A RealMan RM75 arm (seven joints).
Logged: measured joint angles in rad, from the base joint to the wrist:
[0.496 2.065 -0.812 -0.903 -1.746 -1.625 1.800]
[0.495 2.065 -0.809 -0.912 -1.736 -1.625 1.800]
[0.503 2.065 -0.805 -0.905 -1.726 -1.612 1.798]
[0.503 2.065 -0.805 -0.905 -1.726 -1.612 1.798]
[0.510 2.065 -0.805 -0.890 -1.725 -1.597 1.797]
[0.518 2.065 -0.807 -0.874 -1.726 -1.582 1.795]
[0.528 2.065 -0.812 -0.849 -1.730 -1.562 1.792]
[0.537 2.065 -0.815 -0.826 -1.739 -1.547 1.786]
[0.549 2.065 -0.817 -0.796 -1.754 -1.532 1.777]
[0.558 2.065 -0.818 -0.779 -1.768 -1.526 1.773]
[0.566 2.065 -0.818 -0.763 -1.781 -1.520 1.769]
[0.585 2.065 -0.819 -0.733 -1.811 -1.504 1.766]
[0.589 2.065 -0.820 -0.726 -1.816 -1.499 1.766]
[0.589 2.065 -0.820 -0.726 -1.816 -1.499 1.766]
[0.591 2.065 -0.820 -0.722 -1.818 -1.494 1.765]
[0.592 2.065 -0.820 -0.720 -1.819 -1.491 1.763]
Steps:
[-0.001 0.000 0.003 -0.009 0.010 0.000 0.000]
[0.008 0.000 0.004 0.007 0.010 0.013 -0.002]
[0.000 0.000 0.000 0.000 0.000 0.000 0.000]
[0.007 0.000 0.000 0.015 0.001 0.015 -0.001]
[0.008 0.000 -0.002 0.016 -0.001 0.015 -0.002]
[0.010 0.000 -0.005 0.025 -0.004 0.020 -0.003]
[0.009 0.000 -0.003 0.023 -0.009 0.015 -0.006]
[0.012 0.000 -0.002 0.030 -0.015 0.015 -0.009]
[0.009 0.000 -0.001 0.017 -0.014 0.006 -0.004]
[0.008 0.000 0.000 0.016 -0.013 0.006 -0.004]
[0.019 0.000 -0.001 0.030 -0.030 0.016 -0.003]
[0.004 0.000 -0.001 0.007 -0.005 0.005 0.000]
[0.000 0.000 0.000 0.000 0.000 0.000 0.000]
[0.002 0.000 0.000 0.004 -0.002 0.005 -0.001]
[0.001 0.000 0.000 0.002 -0.001 0.003 -0.002]

